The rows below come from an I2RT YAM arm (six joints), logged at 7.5 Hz.
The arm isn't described. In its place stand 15 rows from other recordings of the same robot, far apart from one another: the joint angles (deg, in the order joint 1, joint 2, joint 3, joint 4, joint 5, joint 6), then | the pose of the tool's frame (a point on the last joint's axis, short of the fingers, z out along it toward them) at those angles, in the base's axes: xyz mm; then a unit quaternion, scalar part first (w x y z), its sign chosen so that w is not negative.
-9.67, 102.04, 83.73, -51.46, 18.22, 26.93 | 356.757 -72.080 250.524 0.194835 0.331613 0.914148 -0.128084
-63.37, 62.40, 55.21, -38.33, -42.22, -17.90 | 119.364 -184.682 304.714 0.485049 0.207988 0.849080 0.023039
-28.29, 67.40, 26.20, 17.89, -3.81, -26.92 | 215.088 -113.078 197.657 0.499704 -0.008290 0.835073 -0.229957
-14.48, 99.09, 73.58, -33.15, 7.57, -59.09 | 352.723 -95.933 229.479 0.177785 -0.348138 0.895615 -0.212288
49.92, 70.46, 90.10, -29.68, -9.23, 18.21 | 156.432 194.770 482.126 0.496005 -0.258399 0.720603 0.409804
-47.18, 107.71, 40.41, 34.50, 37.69, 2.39 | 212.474 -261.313 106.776 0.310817 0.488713 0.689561 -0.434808
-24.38, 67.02, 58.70, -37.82, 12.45, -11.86 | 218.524 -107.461 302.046 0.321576 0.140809 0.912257 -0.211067
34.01, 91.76, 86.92, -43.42, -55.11, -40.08 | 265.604 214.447 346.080 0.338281 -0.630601 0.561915 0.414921
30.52, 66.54, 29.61, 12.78, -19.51, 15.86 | 204.963 134.631 212.432 0.436397 -0.196886 0.808736 0.341672
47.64, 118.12, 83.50, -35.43, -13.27, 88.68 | 275.070 313.791 154.395 0.041621 -0.324179 -0.923230 -0.202043
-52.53, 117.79, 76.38, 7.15, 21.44, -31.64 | 266.511 -369.090 169.687 0.230667 0.242979 0.838426 -0.429879
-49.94, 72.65, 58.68, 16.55, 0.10, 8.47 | 194.959 -231.946 369.502 0.675813 0.337718 0.602859 -0.256485
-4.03, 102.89, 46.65, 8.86, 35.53, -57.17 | 332.369 -44.156 124.733 0.153194 -0.297666 0.843102 -0.420839
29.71, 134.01, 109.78, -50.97, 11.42, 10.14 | 419.770 231.414 152.259 0.154109 -0.155072 0.974574 -0.049084
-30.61, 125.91, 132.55, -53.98, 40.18, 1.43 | 401.276 -264.096 340.832 0.249992 0.361518 0.806369 -0.395700
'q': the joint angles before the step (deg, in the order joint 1, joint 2, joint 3, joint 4, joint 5, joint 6). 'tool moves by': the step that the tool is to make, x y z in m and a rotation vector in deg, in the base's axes. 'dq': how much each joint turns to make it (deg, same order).
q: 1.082, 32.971, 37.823, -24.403, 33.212, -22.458
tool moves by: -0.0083, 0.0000, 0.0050, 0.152, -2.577, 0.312
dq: -0.008, -2.515, 0.010, 0.056, -0.337, -0.003
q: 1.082, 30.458, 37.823, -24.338, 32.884, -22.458
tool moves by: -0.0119, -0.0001, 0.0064, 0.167, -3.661, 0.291
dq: -0.024, -3.502, -0.006, 0.159, -0.329, 0.015
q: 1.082, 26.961, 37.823, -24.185, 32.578, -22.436
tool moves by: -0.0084, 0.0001, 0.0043, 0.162, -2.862, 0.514
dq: -0.013, -2.496, -0.072, 0.442, -0.538, -0.003
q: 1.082, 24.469, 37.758, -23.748, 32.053, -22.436
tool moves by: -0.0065, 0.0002, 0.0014, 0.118, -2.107, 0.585
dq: 0.009, -2.107, -0.428, 0.440, -0.581, -0.020
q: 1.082, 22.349, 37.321, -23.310, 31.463, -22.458
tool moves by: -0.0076, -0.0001, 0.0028, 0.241, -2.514, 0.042
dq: 0.008, -2.193, -0.132, 0.343, -0.058, 0.220
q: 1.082, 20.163, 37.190, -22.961, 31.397, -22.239
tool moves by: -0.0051, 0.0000, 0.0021, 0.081, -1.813, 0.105
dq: 0.039, -1.460, -0.076, 0.405, -0.070, 0.047
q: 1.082, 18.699, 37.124, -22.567, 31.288, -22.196
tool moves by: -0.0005, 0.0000, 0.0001, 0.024, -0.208, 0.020
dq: -0.002, -0.164, -0.041, 0.074, -0.023, 0.022
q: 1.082, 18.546, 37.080, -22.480, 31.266, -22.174
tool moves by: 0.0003, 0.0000, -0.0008, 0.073, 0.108, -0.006
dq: -0.005, -0.002, -0.140, -0.014, -0.005, 0.088
